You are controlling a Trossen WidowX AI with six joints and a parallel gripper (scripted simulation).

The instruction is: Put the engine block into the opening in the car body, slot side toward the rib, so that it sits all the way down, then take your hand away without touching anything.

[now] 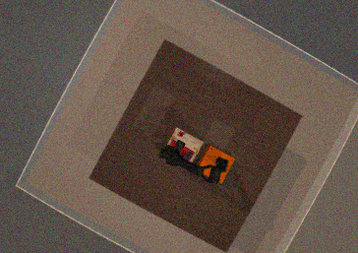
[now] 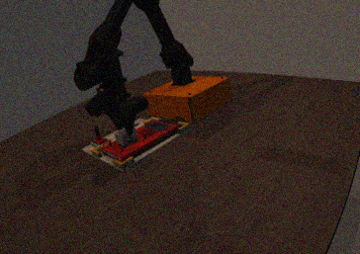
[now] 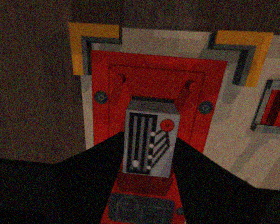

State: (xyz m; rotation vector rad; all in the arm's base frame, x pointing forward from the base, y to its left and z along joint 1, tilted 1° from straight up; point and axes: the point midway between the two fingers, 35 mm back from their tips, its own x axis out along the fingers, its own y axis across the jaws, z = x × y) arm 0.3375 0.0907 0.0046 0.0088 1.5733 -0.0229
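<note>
My gripper tip is 130 mm to the left of the upright peg, 20 mm short of it and 10 mm above it. Round my gripper tip: engine block 10 mm below.
</note>
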